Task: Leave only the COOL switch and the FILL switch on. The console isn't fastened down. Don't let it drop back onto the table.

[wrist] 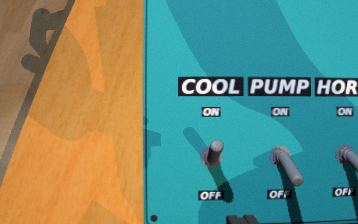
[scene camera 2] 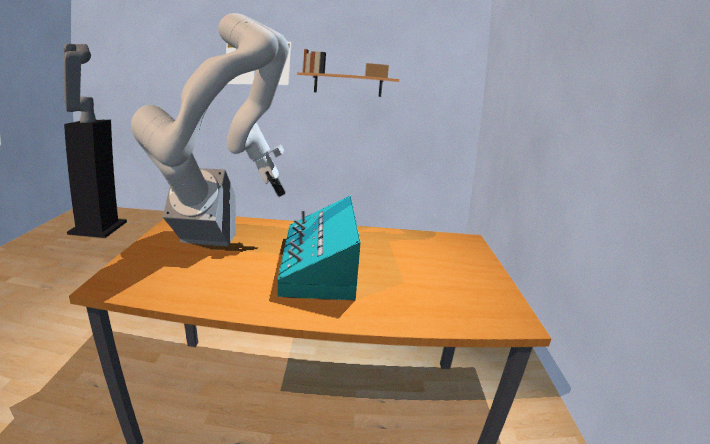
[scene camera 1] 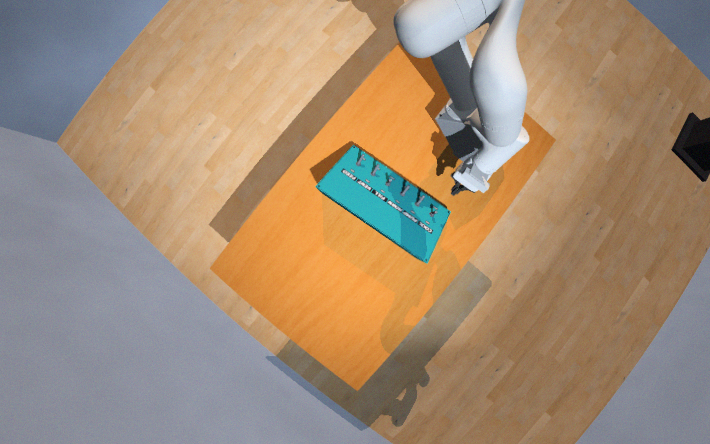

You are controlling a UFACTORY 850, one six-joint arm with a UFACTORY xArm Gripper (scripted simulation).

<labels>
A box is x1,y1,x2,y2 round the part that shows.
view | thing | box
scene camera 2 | teal console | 277,195,360,299
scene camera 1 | teal console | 315,145,450,263
</labels>
